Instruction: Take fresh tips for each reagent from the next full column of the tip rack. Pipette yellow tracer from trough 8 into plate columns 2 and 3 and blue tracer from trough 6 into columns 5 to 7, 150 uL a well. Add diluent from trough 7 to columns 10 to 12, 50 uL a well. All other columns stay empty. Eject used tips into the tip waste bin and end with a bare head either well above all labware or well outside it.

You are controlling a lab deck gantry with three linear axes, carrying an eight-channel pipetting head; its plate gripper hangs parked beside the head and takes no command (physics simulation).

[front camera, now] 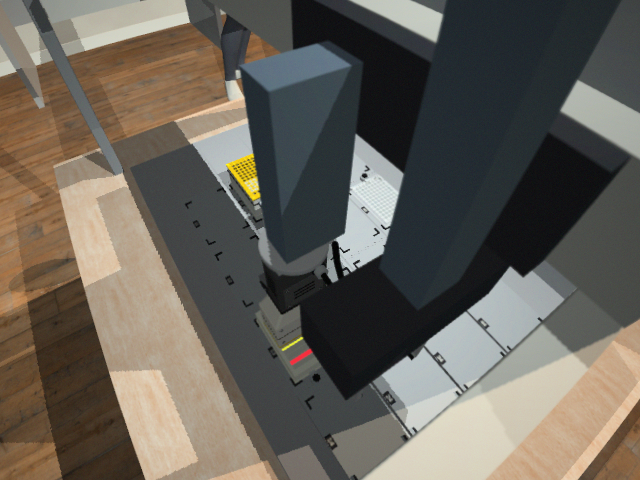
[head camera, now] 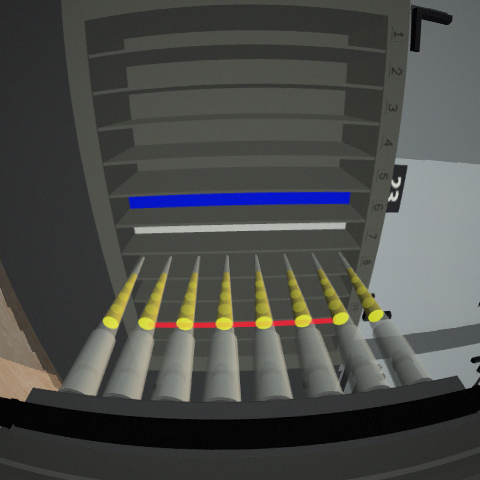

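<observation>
The eight-channel head (front camera: 289,289) is over the reservoir (front camera: 297,374) (head camera: 90,150). In the head view, eight fitted tips (head camera: 224,295) hold yellow liquid; their ends overlap trough 8, with their exact height unclear. Blue tracer (head camera: 240,200) lies in trough 6 and pale diluent (head camera: 240,228) in trough 7. A yellow tracer strip (front camera: 292,344) shows in the front view. The yellow tip rack (front camera: 238,167) is partly hidden; some white tips show. The white plate (front camera: 376,196) is partly covered by a column. The parked gripper's fingers are hidden; the waste bin does not show.
A red strip (front camera: 301,356) (head camera: 245,324) lies in a trough beyond trough 8. A large black block (front camera: 403,320) and two blue-grey columns, one above the head (front camera: 305,155) and one above the block (front camera: 480,129), hide much of the deck. A label marked 23 (head camera: 397,189) is beside the reservoir.
</observation>
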